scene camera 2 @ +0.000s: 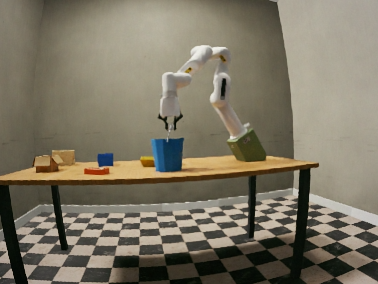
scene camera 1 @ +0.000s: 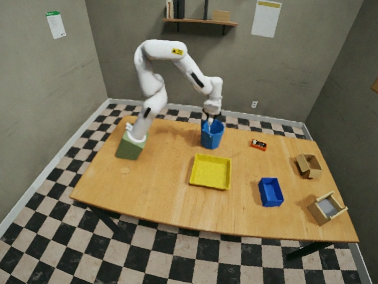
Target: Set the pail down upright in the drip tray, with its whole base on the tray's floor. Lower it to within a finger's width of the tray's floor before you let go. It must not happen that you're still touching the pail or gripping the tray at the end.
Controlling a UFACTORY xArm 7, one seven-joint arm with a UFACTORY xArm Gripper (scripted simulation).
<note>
I see a blue pail (scene camera 2: 167,153) and a yellow drip tray (scene camera 1: 214,171).
</note>
